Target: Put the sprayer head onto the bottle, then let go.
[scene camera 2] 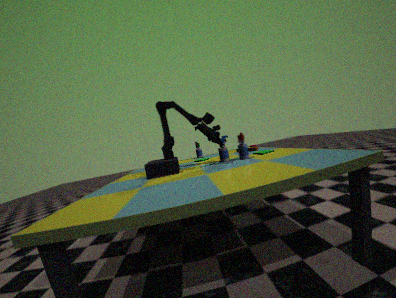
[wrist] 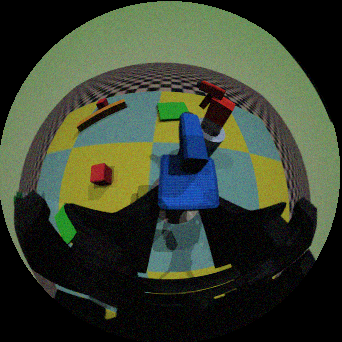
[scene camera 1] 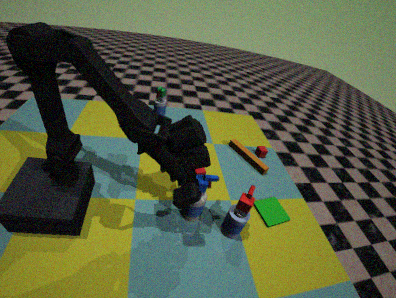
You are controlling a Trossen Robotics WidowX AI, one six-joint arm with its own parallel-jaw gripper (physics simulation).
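Places are measured from the arm's base along level axes (x ahead, y left, z up), in metres.
Where they show: gripper, between the fingertips: [scene camera 2: 222, 144] [wrist: 178, 189] [scene camera 1: 199, 189]; arm's base, origin of its link: [scene camera 2: 168, 158] [scene camera 1: 65, 177].
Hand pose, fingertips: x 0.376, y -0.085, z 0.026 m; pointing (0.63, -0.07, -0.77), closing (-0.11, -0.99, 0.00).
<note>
Each offset is from my fingertips to the top centre of the thing. "spot": to the spot under its first point.
My gripper [scene camera 1: 197, 184] [scene camera 2: 220, 142] [wrist: 178, 189] is shut on the blue sprayer head @(spot: 0.006 m right, 0.003 m ahead, 0.047 m up) [scene camera 1: 204, 180] [scene camera 2: 224, 138] [wrist: 188, 181]. The head sits on top of a blue bottle with a pale collar @(0.000 m left, 0.005 m back, 0.011 m down) [scene camera 1: 194, 208] [scene camera 2: 223, 154]. In the wrist view the head fills the middle and hides most of the bottle below it. The head's nozzle points away from the arm.
A second bottle with a red sprayer head @(0.071 m right, 0.112 m ahead, 0.056 m up) [scene camera 1: 238, 217] [scene camera 2: 242, 148] [wrist: 216, 117] stands close to the right. A small bottle with a green head @(0.577 m left, 0.065 m back, 0.056 m up) [scene camera 1: 161, 101] [scene camera 2: 198, 151] stands at the back. An orange bar @(0.254 m left, 0.310 m ahead, 0.085 m down) [scene camera 1: 248, 156] [wrist: 101, 114], red cubes [scene camera 1: 261, 151] [wrist: 101, 174] and a green tile @(0.032 m right, 0.284 m ahead, 0.106 m down) [scene camera 1: 271, 211] [wrist: 172, 110] lie around.
</note>
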